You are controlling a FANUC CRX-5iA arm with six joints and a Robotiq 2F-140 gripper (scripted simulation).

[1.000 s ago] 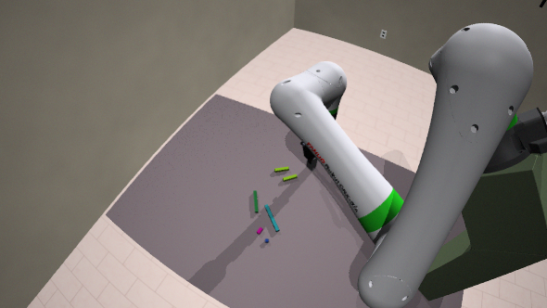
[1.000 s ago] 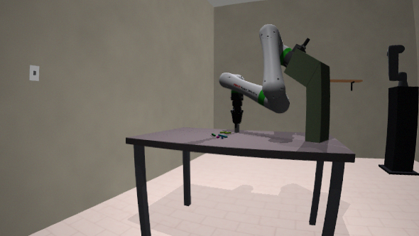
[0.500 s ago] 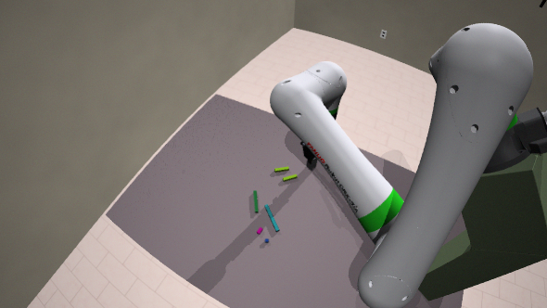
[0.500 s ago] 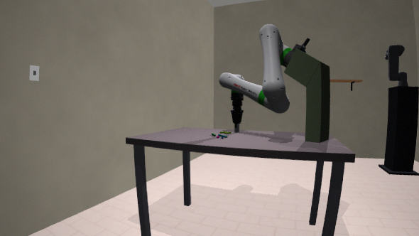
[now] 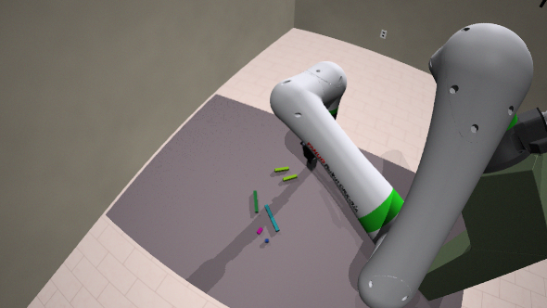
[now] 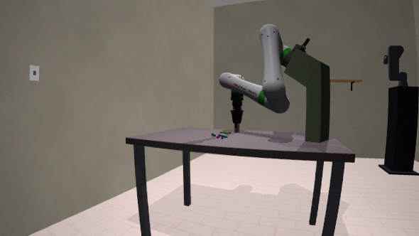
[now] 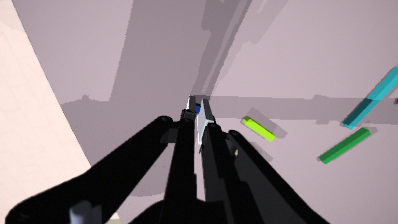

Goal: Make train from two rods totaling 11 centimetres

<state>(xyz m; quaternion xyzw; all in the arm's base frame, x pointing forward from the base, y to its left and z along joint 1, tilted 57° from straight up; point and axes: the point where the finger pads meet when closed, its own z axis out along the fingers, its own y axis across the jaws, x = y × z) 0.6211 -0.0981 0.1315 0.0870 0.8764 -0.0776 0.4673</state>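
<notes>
My hand is 250 mm to the right of the turquoise rod, 30 mm above it and 20 mm short of it. From my hand the other things lie so: magenta rod (310 mm to the left, 30 mm below, 30 mm ahead); green rod (220 mm to the left, 100 mm ahead, 30 mm below).
</notes>
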